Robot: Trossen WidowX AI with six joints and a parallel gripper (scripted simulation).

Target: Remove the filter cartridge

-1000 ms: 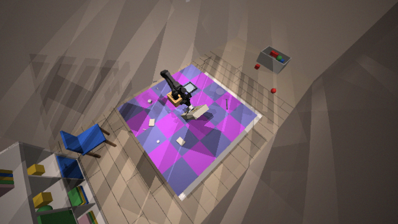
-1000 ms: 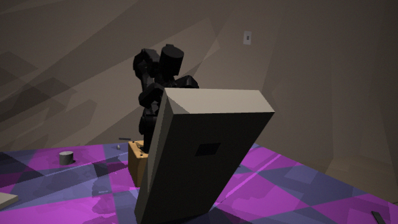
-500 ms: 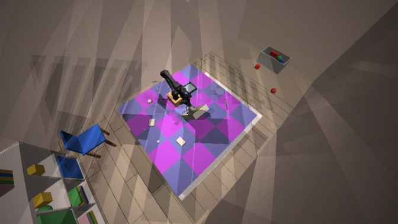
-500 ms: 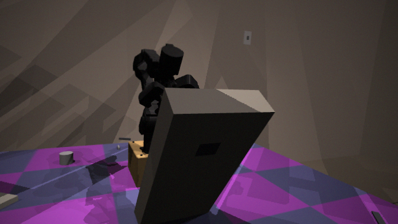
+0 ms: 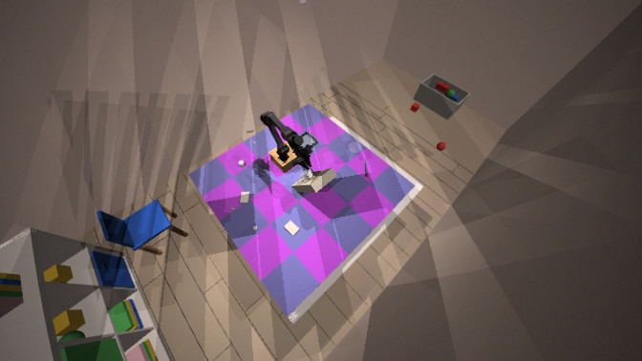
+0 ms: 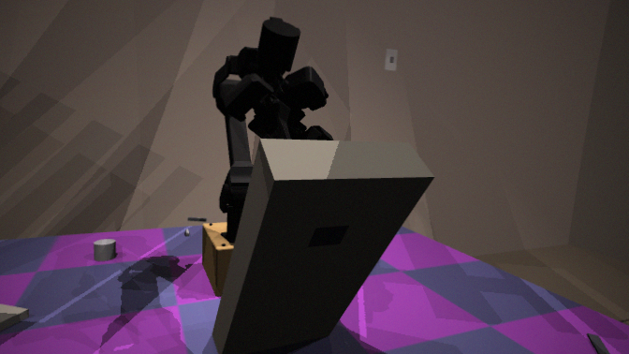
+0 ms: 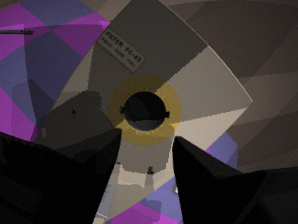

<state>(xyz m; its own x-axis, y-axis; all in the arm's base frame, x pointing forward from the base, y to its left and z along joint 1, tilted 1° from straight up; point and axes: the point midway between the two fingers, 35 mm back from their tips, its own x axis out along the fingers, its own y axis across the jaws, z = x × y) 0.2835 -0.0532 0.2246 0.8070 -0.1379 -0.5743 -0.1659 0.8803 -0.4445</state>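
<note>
Right now the round grey filter cartridge is 2 cm behind my gripper tip, 1 cm to the left of it and 11 cm below it. The rest, counted from my gripper tip: tan service panel: 2 cm ahead, 13 cm below; grey tray: 33 cm behind, 35 cm to the left, 29 cm below.
</note>
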